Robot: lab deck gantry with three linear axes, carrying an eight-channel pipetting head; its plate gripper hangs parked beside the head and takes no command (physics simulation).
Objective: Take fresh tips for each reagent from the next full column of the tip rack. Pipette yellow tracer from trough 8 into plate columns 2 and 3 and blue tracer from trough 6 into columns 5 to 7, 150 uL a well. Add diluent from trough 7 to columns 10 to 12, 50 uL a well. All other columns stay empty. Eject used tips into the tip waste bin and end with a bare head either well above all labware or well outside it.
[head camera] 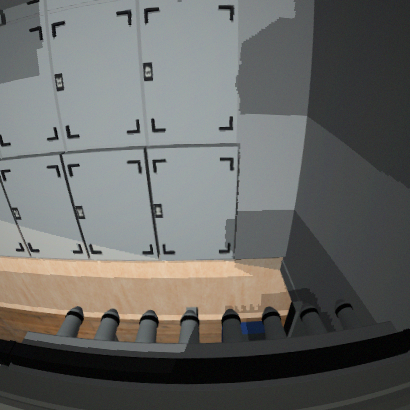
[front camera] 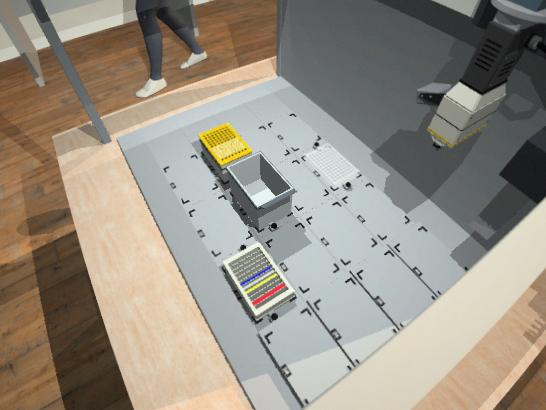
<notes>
I see a dark grey wall (head camera: 341, 245).
The dark grey wall shows as well in the front camera view (front camera: 363, 70).
</notes>
